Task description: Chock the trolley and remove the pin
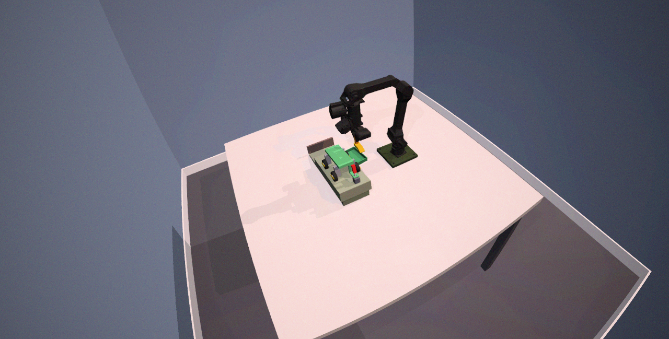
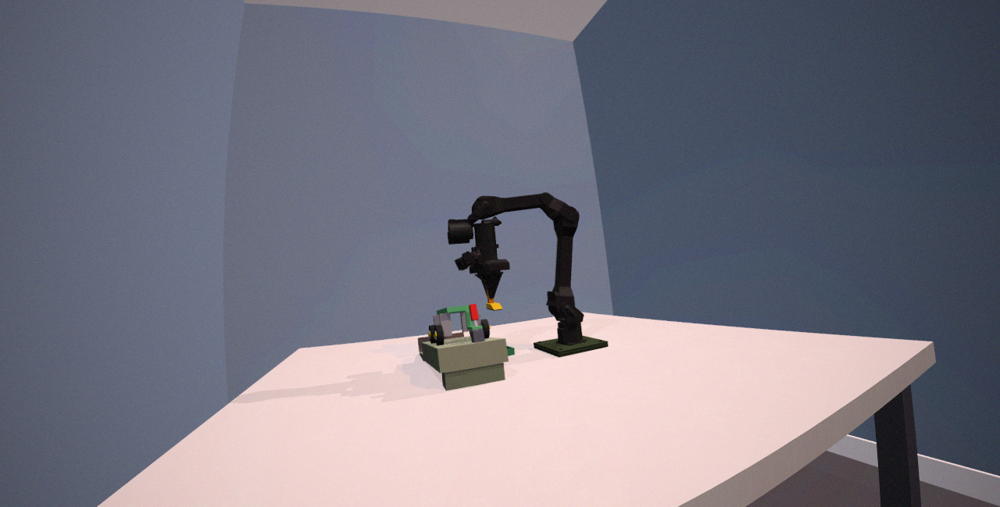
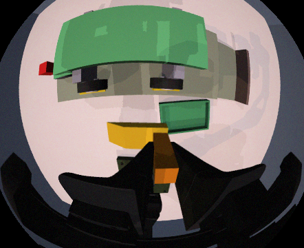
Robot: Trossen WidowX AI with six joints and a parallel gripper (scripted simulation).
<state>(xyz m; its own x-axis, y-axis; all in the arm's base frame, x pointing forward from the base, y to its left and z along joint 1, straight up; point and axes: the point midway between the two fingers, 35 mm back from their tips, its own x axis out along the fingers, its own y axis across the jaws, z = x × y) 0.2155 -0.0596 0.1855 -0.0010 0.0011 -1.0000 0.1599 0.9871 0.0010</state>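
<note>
Now: gripper tip 13 cm to the right of the red-headed stop pin, 11 cm short of it and 4 cm above it. From my gripper tip the other things lie so: ramp (12 cm below, 11 cm ahead, 2 cm to the left); green trolley (11 cm ahead, 6 cm below, 2 cm to the left); yellow chock (2 cm to the left, 1 cm below).
</note>
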